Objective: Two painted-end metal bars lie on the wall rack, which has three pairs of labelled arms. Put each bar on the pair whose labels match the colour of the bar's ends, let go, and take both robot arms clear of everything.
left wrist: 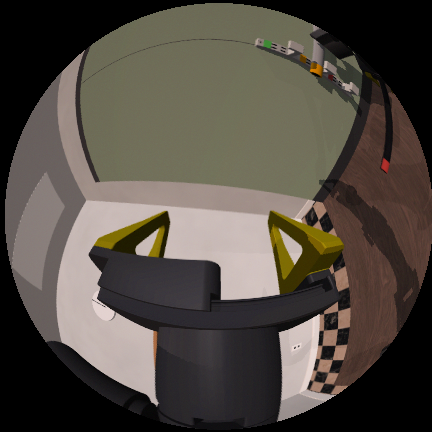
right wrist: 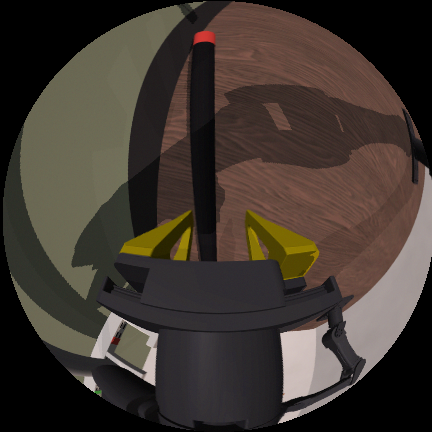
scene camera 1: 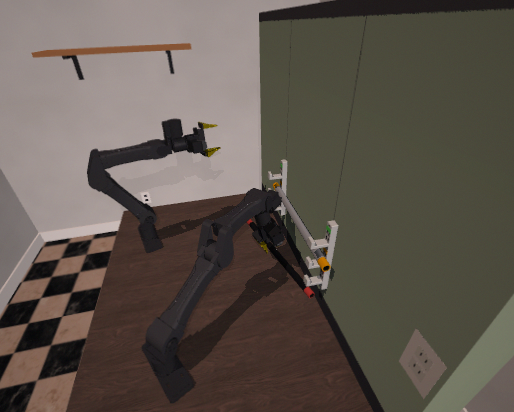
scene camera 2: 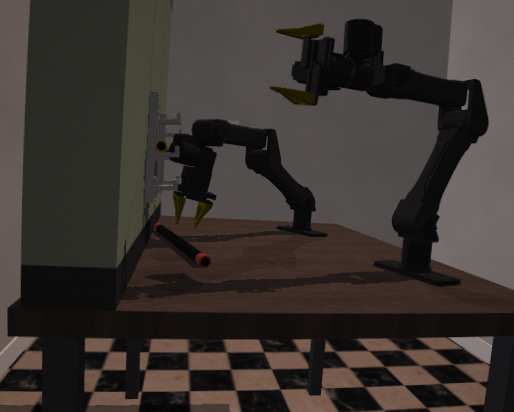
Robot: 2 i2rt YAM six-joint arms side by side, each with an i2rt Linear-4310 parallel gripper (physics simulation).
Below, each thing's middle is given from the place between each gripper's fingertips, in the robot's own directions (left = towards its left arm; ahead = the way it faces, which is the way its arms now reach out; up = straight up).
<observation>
I see the black red-ended bar (right wrist: 202, 142) 10 cm ahead of my left hand, 38 cm to the right of it and 39 cm below it. Round my left hand: wall socket plate (scene camera 1: 438, 367) (7 cm ahead, 102 cm to the right, 10 cm below).
My right gripper is now 40 mm above the black red-ended bar, 20 mm to the right of it and 20 mm short of it. From my right hand the other things lie so: wall socket plate (620 mm to the right, 250 mm above).
</observation>
